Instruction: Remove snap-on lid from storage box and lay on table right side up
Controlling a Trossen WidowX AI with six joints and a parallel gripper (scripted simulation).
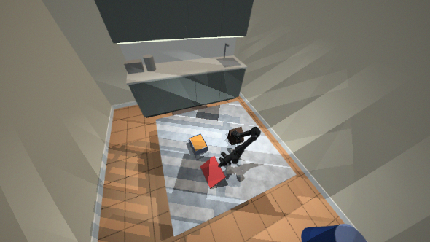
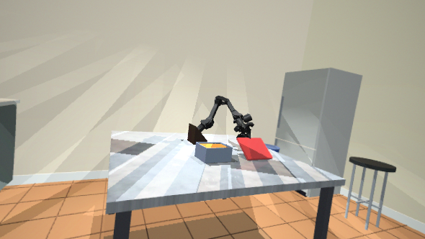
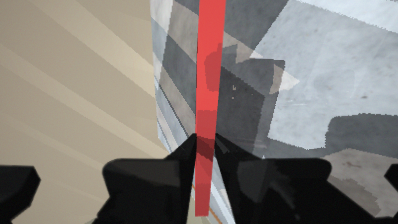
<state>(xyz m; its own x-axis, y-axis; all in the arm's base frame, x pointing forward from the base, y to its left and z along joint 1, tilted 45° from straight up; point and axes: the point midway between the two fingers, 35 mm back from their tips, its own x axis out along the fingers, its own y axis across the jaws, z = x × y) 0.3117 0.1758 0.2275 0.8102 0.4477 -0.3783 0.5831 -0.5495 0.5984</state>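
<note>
Right now the red lid is 7 cm ahead of my gripper tip and 5 cm below it. The rest, counted from my gripper tip: grey storage box (35 cm to the right, 8 cm ahead, 7 cm below).
</note>
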